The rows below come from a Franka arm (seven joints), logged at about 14 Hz.
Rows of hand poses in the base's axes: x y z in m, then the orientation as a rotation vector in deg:
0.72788 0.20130 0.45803 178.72 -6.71 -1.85
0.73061 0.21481 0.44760 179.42 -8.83 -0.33
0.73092 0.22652 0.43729 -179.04 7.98 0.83
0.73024 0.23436 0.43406 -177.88 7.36 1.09
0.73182 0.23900 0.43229 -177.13 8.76 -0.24
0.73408 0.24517 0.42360 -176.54 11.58 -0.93
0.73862 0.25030 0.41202 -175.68 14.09 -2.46
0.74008 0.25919 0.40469 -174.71 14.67 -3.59
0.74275 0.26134 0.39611 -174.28 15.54 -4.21
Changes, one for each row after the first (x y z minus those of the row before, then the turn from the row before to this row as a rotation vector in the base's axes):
0.00273 0.01351 -0.01043 0.73 -1.02 -1.33
0.00031 0.01171 -0.01031 1.16 0.27 0.53
-0.00068 0.00784 -0.00323 1.19 0.12 0.36
0.00158 0.00464 -0.00177 0.65 -0.87 -0.94
0.00226 0.00617 -0.00869 0.41 -0.43 -1.85
0.00454 0.00513 -0.01158 0.61 -0.99 -1.69
0.00146 0.00889 -0.00733 0.84 -0.80 -0.44
0.00267 0.00215 -0.00858 0.32 -0.41 -0.60

